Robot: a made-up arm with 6 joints.
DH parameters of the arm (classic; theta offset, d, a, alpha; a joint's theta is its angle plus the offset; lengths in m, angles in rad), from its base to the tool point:
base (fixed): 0 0 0 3.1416
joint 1: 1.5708 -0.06 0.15 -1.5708
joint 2: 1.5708 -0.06 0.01 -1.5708
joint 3: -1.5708 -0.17 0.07 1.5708
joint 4: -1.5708 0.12 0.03 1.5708
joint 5: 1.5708 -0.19 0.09 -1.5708
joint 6: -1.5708 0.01 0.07 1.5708
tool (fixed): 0 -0.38 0 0
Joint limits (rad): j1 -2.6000..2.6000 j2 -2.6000..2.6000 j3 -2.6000..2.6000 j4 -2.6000..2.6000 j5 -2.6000..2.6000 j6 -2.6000..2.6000
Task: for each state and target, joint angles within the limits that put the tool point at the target. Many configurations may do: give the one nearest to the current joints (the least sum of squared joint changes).
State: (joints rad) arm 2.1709 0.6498 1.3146 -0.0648 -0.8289 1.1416
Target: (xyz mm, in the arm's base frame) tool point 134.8 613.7 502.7
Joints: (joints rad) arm 2.1930 0.6212 1.0146 0.1044 -0.6504 1.0915
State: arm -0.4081 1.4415 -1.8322 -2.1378 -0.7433 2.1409
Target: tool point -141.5 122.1 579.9
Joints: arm -0.5533 1.5758 -2.0913 -2.4822 -0.6560 2.2325
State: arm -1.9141 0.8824 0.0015 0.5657 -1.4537 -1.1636
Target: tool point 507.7 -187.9 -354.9
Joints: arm -1.5155 -0.1619 -0.1979 0.9835 -1.0249 -0.6518
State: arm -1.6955 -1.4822 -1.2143 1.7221 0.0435 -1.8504
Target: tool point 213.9 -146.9 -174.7
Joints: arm -1.1807 -1.0005 -0.9051 1.6723 0.0610 -2.1596
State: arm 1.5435 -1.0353 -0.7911 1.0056 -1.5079 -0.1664
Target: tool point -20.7 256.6 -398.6
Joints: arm 1.4089 -1.0465 -0.7660 1.2611 -1.7368 -0.3457
